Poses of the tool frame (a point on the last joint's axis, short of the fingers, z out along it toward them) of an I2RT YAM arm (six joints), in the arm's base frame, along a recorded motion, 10 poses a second.
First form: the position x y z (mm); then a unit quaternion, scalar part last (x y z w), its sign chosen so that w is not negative.
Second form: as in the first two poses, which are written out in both.
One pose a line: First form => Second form
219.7, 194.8, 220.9, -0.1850, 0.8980, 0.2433, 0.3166 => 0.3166, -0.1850, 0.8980, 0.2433, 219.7, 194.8, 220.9
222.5, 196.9, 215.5, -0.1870, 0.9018, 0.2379, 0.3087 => 0.3087, -0.1870, 0.9018, 0.2379, 222.5, 196.9, 215.5
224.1, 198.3, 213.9, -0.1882, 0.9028, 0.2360, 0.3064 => 0.3064, -0.1882, 0.9028, 0.2360, 224.1, 198.3, 213.9
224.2, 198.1, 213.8, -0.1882, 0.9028, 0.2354, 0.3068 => 0.3068, -0.1882, 0.9028, 0.2354, 224.2, 198.1, 213.8
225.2, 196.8, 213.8, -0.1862, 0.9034, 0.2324, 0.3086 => 0.3086, -0.1862, 0.9034, 0.2324, 225.2, 196.8, 213.8
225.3, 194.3, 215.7, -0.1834, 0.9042, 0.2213, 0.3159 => 0.3159, -0.1834, 0.9042, 0.2213, 225.3, 194.3, 215.7
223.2, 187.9, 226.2, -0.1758, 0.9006, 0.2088, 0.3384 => 0.3384, -0.1758, 0.9006, 0.2088, 223.2, 187.9, 226.2
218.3, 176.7, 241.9, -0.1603, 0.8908, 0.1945, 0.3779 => 0.3779, -0.1603, 0.8908, 0.1945, 218.3, 176.7, 241.9
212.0, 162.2, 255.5, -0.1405, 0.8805, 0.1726, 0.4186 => 0.4186, -0.1405, 0.8805, 0.1726, 212.0, 162.2, 255.5
